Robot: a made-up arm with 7 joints. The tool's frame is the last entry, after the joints.
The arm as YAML. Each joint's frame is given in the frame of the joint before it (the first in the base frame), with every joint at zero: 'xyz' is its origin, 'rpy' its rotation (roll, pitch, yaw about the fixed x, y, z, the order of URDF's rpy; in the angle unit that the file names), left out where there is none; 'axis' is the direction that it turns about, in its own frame. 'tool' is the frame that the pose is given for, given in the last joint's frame.
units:
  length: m
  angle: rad
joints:
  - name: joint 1
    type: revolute
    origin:
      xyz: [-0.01, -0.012, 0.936]
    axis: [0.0, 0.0, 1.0]
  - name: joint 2
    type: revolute
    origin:
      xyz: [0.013, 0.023, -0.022]
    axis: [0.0, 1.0, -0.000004]
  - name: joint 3
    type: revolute
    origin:
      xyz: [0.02, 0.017, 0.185]
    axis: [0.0, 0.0, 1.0]
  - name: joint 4
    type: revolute
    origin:
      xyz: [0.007, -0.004, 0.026]
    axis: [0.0, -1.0, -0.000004]
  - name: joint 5
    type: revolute
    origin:
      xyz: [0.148, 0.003, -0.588]
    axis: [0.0, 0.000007, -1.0]
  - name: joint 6
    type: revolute
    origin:
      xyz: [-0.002, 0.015, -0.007]
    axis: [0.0, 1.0, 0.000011]
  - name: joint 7
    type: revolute
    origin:
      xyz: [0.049, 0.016, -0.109]
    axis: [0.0, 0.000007, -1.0]
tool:
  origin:
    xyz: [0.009, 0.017, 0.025]
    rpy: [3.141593, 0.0, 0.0]
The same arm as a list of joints. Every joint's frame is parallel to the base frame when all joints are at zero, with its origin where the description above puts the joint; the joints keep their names.
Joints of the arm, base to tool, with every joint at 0 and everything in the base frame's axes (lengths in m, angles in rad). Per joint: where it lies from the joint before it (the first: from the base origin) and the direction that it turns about. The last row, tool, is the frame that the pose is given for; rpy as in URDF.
joint 1: offset -0.01 -0.012 0.936 axis 0 0 1
joint 2: offset 0.013 0.023 -0.022 axis 0 1 0
joint 3: offset 0.02 0.017 0.185 axis 0 0 1
joint 4: offset 0.007 -0.004 0.026 axis 0 -1 0
joint 5: offset 0.148 0.003 -0.588 axis 0 0 -1
joint 6: offset -0.002 0.015 -0.007 axis 0 1 0
joint 7: offset 0.049 0.016 -0.109 axis 0 0 -1
tool: offset 0.009 0.017 0.025 rpy -3.1416 0 0

